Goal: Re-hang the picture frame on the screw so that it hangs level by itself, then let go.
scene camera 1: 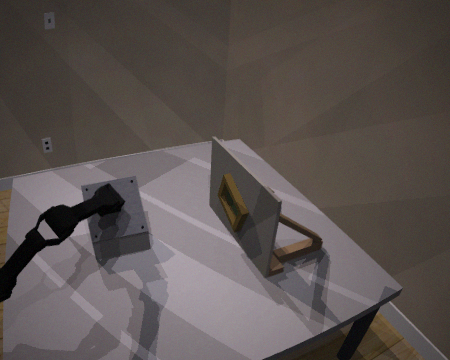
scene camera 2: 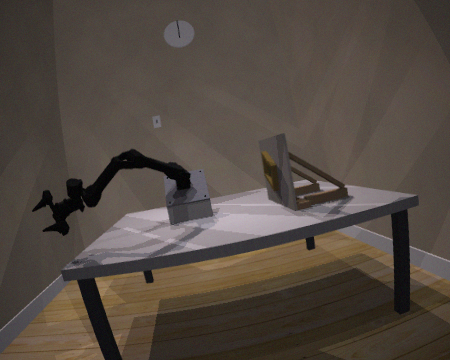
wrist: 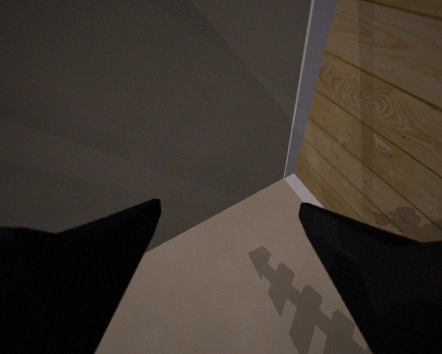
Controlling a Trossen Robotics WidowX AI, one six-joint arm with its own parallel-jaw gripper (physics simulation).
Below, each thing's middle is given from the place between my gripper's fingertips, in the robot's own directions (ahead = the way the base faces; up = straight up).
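You'd find the picture frame (scene camera 1: 232, 202) 350 mm to the left of my hand and 980 mm ahead of it.
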